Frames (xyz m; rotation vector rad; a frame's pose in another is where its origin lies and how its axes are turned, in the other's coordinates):
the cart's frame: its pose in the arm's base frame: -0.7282 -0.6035 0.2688 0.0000 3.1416 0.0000
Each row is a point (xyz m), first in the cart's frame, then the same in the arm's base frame.
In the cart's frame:
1: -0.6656 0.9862 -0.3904
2: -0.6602 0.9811 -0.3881
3: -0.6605 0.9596 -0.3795
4: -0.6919 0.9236 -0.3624
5: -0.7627 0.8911 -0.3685
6: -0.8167 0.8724 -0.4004
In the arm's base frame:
1: -0.0626 0.3827 0.6592
2: -0.0680 0.3776 0.6569
3: -0.0677 0.3561 0.6483
4: -0.0363 0.3201 0.6312
5: 0.0345 0.2876 0.6373
6: 0.0885 0.2689 0.6692

